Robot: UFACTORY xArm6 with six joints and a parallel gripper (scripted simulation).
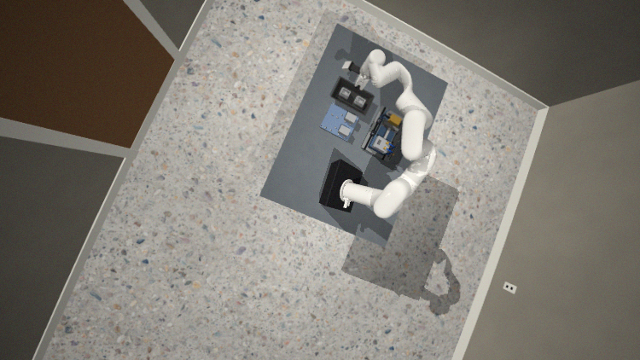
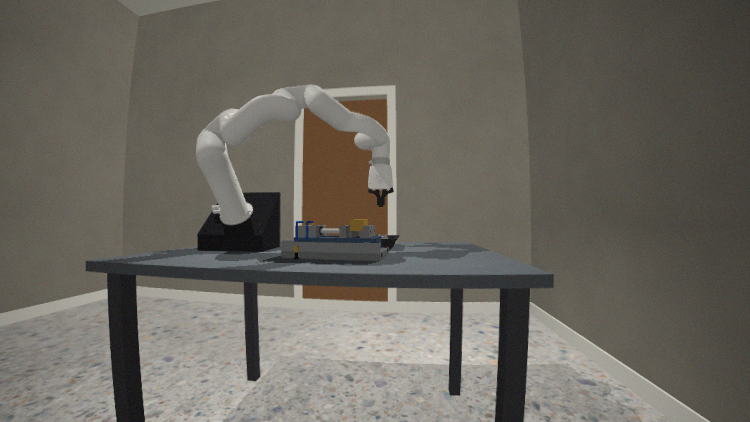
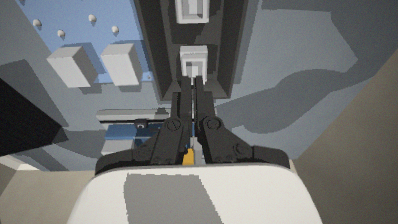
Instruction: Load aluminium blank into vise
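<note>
The brass blank lies 9 cm behind my hand, 28 cm to the right of it and 9 cm below it. From my hand the other things lie so: vise 15 cm behind, 27 cm to the right, 15 cm below.
</note>
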